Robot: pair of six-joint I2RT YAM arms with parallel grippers.
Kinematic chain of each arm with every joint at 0, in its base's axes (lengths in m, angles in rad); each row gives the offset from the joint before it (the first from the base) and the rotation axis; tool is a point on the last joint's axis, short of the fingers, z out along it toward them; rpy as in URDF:
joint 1: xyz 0 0 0.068 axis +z
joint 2: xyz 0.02 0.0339 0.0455 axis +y
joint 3: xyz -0.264 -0.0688 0 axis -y
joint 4: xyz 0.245 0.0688 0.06 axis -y
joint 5: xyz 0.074 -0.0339 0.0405 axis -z
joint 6: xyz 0.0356 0 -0.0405 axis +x
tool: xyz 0 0 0 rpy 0 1.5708 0
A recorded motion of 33 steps. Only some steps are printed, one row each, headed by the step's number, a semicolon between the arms.
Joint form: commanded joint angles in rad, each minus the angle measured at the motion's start. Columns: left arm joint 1, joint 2, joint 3, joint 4, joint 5, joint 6; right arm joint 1, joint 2, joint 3, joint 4, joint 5, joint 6.
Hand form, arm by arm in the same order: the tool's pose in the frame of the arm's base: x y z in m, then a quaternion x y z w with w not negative. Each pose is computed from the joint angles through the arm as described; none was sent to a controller.
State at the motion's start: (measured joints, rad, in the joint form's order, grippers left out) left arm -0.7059 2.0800 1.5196 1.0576 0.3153 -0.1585; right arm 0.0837 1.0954 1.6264 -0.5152 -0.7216 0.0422
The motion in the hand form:
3: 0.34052 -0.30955 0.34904 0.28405 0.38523 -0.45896 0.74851; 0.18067 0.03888 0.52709 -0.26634 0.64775 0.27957 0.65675
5: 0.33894 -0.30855 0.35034 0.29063 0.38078 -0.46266 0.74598; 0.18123 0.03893 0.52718 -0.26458 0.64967 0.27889 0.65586
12: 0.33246 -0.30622 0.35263 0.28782 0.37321 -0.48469 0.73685; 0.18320 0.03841 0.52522 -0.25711 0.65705 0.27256 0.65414
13: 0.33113 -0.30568 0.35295 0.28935 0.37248 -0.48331 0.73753; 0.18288 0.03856 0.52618 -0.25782 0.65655 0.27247 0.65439
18: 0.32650 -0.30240 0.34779 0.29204 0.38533 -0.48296 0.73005; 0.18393 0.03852 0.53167 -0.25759 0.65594 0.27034 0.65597
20: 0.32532 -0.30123 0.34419 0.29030 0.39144 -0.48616 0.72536; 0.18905 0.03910 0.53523 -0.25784 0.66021 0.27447 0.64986
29: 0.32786 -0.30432 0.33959 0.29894 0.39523 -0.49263 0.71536; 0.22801 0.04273 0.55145 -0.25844 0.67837 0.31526 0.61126
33: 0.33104 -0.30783 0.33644 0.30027 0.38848 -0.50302 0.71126; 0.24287 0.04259 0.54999 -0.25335 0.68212 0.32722 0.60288
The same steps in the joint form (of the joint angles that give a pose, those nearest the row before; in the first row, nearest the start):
3: -0.0020 -0.0779 -0.0267 0.0795 0.0813 -0.0295; 0.0030 0.0079 0.0056 0.0113 0.0159 -0.0137
5: -0.0013 -0.0840 -0.0313 0.0827 0.0996 -0.0321; 0.0037 0.0106 0.0094 0.0062 0.0203 -0.0135
12: -0.0055 -0.1009 -0.0547 0.1149 0.1164 -0.0794; 0.0029 0.0135 0.0080 -0.0047 0.0404 -0.0169
13: -0.0064 -0.1064 -0.0609 0.1151 0.1173 -0.0744; 0.0039 0.0151 0.0135 -0.0078 0.0405 -0.0178
18: -0.0076 -0.1314 -0.1067 0.1052 0.1184 -0.0730; 0.0037 0.0326 0.0490 -0.0235 0.0439 -0.0200
20: -0.0074 -0.1367 -0.1254 0.1082 0.1175 -0.0829; 0.0033 0.0623 0.0889 -0.0485 0.0367 -0.0187
29: -0.0072 -0.1208 -0.1162 0.1010 0.1412 -0.0915; -0.0043 0.2563 0.3243 -0.1582 -0.0378 0.0187
33: -0.0074 -0.0937 -0.0965 0.1260 0.1567 -0.1132; -0.0117 0.3022 0.3524 -0.1490 -0.0576 0.0411

